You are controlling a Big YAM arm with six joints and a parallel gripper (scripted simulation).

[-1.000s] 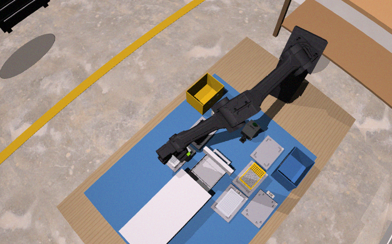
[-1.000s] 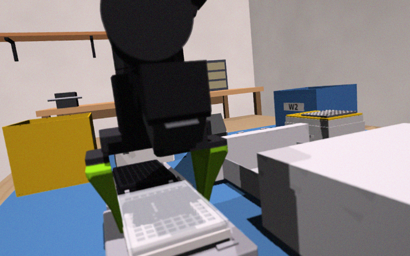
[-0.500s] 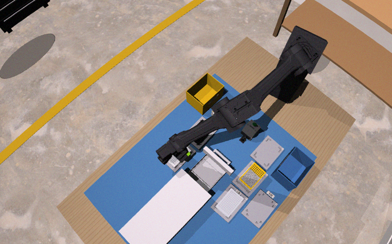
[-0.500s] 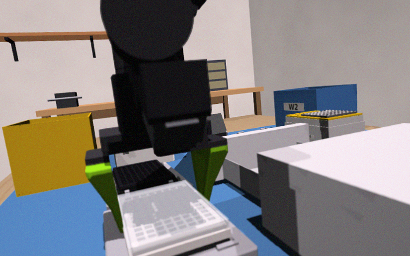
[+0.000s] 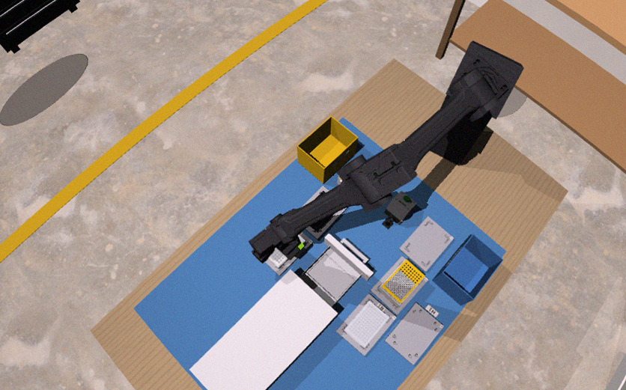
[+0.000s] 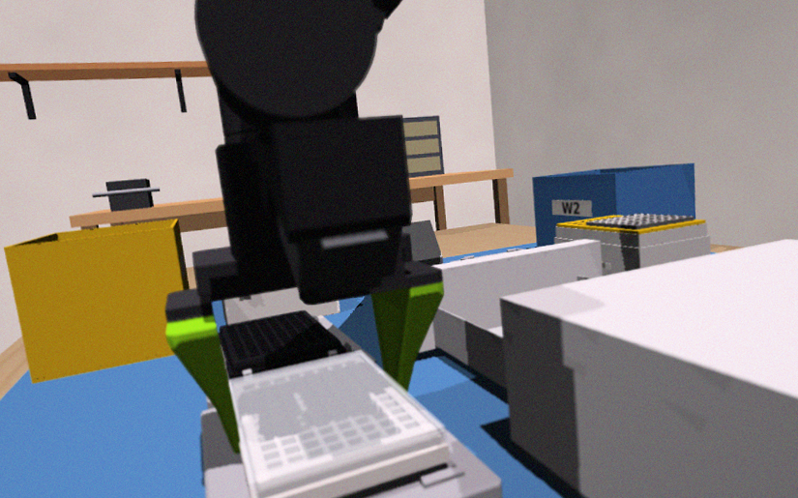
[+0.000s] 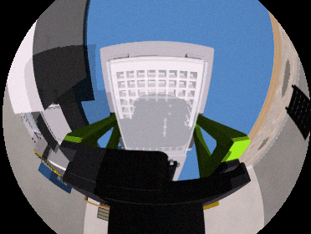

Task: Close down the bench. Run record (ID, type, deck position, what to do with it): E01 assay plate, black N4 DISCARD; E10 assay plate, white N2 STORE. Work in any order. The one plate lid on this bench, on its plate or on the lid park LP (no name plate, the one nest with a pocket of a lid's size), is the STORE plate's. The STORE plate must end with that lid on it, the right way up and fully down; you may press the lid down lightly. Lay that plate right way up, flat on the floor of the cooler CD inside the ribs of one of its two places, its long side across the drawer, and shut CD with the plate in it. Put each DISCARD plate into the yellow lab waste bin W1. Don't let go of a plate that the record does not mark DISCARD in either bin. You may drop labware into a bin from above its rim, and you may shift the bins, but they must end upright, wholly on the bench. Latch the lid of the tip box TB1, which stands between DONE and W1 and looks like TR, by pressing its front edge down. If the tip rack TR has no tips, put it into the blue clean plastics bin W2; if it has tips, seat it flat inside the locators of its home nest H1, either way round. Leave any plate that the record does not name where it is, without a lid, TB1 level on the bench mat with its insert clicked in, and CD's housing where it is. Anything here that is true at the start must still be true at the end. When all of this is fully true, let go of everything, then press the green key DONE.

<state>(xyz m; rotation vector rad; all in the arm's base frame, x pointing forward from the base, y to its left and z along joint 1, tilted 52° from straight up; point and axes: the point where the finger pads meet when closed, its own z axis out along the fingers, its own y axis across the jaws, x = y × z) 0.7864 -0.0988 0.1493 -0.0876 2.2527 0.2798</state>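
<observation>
Right now my hand is 20 mm above the nest N2. The rest, counted from my hand: white assay plate (right at my hand); black plate (170 mm behind, 40 mm to the right, 10 mm below); clear lid (10 mm above).
</observation>
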